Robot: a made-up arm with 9 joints. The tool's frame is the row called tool. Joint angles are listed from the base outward. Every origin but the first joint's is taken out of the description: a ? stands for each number. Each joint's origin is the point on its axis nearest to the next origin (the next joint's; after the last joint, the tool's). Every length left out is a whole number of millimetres.
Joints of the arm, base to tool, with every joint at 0 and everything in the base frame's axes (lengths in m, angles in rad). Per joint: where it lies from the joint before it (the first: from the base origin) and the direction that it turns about. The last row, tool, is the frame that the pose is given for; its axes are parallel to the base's.
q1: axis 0 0 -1 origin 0 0 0.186
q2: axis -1 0 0 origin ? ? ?
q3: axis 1 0 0 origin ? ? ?
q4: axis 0 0 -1 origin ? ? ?
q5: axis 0 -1 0 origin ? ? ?
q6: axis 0 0 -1 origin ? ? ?
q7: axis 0 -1 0 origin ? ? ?
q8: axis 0 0 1 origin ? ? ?
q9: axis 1 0 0 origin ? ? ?
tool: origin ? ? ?
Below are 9 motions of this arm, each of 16 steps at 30 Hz.
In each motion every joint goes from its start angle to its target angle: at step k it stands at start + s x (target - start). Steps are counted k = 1, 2, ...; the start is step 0. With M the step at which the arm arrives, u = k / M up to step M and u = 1 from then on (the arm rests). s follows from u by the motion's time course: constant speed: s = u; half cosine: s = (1 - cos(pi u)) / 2; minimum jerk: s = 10 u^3 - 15 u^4 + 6 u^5.
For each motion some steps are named. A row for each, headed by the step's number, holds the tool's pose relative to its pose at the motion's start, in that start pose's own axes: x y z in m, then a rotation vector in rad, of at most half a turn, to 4 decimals.
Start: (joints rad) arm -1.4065 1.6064 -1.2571 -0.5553 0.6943 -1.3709 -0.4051 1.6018 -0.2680
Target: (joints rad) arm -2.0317 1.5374 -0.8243 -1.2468 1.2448 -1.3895 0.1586 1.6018 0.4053
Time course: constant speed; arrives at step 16
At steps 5, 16:
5: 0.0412 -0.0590 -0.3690 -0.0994 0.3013 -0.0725
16: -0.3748 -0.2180 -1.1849 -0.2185 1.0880 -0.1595

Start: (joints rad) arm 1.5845 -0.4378 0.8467 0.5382 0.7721 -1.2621 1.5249 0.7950 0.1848
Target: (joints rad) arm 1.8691 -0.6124 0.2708 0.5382 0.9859 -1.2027 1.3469 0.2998 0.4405
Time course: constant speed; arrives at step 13
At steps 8, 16:
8: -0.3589 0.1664 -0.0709 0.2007 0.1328 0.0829
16: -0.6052 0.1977 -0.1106 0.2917 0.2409 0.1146

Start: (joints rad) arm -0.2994 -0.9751 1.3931 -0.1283 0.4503 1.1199 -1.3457 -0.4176 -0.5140
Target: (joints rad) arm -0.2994 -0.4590 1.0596 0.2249 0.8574 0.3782 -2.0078 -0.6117 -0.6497
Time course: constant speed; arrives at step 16
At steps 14, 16:
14: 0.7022 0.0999 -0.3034 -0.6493 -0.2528 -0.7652
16: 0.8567 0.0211 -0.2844 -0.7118 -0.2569 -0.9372

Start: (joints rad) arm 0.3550 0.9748 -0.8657 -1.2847 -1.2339 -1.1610 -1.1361 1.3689 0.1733
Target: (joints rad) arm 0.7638 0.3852 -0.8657 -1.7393 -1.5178 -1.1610 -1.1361 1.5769 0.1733
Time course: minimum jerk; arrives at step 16
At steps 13, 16:
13: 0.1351 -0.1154 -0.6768 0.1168 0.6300 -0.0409
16: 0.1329 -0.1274 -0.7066 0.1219 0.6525 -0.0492

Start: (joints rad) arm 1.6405 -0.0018 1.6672 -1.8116 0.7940 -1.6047 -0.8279 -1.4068 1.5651
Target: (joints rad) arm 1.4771 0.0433 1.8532 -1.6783 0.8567 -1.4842 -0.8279 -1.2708 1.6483
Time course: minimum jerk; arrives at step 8
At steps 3, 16:
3: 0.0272 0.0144 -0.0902 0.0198 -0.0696 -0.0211
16: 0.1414 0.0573 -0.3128 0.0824 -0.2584 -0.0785

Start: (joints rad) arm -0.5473 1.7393 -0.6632 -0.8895 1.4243 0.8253 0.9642 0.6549 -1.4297
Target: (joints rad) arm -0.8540 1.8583 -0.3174 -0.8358 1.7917 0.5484 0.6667 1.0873 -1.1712
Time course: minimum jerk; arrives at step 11
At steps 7, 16:
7: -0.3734 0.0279 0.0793 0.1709 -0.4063 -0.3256
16: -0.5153 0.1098 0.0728 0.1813 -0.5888 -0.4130

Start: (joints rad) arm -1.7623 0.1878 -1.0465 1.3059 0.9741 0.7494 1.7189 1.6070 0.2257
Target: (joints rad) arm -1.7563 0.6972 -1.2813 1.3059 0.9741 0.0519 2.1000 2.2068 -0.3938
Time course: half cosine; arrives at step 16
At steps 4, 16:
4: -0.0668 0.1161 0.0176 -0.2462 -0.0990 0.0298
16: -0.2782 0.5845 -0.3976 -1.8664 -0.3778 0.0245

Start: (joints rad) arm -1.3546 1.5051 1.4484 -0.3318 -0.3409 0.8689 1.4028 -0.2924 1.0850
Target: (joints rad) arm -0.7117 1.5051 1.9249 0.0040 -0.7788 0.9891 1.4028 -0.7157 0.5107
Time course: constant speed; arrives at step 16
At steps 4, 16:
4: 0.1227 0.0681 -0.2024 -0.3971 -0.1124 -0.2156
16: 0.6438 -0.2092 -0.6833 -1.4981 -0.3312 -0.9839

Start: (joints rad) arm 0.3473 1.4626 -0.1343 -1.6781 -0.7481 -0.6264 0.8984 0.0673 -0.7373
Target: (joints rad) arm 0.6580 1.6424 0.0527 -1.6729 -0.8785 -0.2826 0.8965 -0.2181 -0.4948
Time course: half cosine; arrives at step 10
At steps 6, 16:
6: 0.2435 -0.1564 0.0168 0.1893 0.2050 -0.2912
16: 0.3477 -0.2572 0.0026 0.2885 0.3063 -0.4431

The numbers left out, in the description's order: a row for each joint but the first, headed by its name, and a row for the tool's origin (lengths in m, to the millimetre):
q2: -0.098 0.074 0
q3: 0 0.192 -0.1
q4: 0 0.09 -0.117
q5: -0.02 0.126 0
q6: -0.345 0 -0.002
q7: -0.027 0.556 0
q8: -0.005 0 0.018
q9: 0.031 0.193 0
tool: 0 0.072 0.35

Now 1 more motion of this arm.
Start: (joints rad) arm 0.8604 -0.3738 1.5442 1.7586 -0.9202 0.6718 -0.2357 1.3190 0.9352
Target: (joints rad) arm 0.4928 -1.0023 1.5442 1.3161 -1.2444 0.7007 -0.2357 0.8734 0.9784
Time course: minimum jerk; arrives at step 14
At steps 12, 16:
12: -0.0968 -0.4228 -0.0638 0.1637 -0.0881 -1.2076
16: -0.1027 -0.4291 -0.0672 0.1673 -0.0872 -1.2347

